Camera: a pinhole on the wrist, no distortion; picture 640 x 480 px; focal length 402.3 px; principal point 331.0 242.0 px. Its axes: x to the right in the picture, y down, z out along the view. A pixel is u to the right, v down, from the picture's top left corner.
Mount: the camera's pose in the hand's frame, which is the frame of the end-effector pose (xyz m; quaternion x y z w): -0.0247 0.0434 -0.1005 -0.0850 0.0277 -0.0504 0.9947
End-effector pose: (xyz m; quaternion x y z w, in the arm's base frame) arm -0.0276 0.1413 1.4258 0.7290 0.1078 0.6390 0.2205
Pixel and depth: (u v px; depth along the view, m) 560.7 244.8 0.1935
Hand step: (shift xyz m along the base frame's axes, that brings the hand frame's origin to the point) 0.0902 -0.0302 0.1089
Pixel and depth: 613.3 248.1 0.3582
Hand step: 0.2639 -0.0070 0.2366
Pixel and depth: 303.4 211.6 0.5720
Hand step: 0.4443 -0.1886 -0.0223
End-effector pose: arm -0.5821 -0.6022 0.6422 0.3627 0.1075 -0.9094 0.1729
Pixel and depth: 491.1 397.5 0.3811
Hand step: -0.1696 -0.3323 0.0418
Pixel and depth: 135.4 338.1 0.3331
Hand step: 0.0446 -0.2116 0.2535
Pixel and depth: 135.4 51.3 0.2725
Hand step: -0.0290 -0.0051 0.2470
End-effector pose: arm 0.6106 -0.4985 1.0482 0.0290 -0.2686 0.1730 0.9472
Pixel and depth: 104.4 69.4 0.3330
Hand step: -0.2844 -0.1223 0.1177
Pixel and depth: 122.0 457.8 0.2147
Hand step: -0.2061 0.1424 0.0169
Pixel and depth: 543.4 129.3 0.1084
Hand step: 0.0156 0.0341 0.0252
